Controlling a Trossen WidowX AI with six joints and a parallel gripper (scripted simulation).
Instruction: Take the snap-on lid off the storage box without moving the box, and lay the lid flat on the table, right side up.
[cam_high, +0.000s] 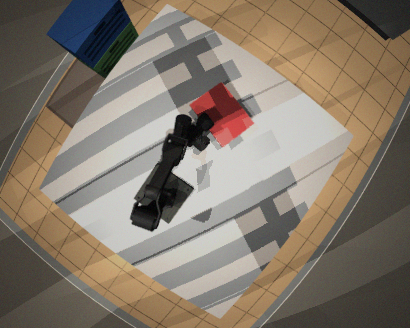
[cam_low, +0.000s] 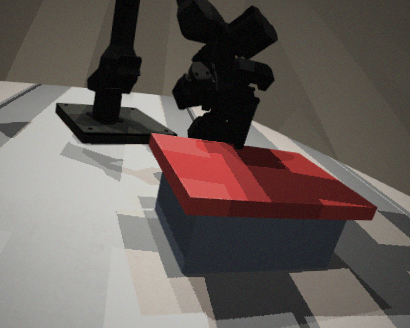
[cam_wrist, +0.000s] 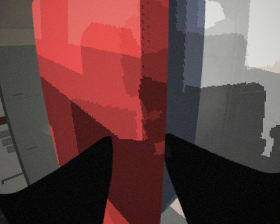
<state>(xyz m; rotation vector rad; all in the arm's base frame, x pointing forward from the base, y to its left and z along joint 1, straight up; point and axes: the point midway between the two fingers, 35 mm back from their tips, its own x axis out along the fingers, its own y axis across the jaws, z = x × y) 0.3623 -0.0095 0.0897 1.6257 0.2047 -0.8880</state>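
My gripper tip is 70 mm short of the red lid, 30 mm to the left of it and 10 mm below it. The rest, counted from my gripper tip: blue-grey storage box (70 mm ahead, 40 mm below, 30 mm to the right).
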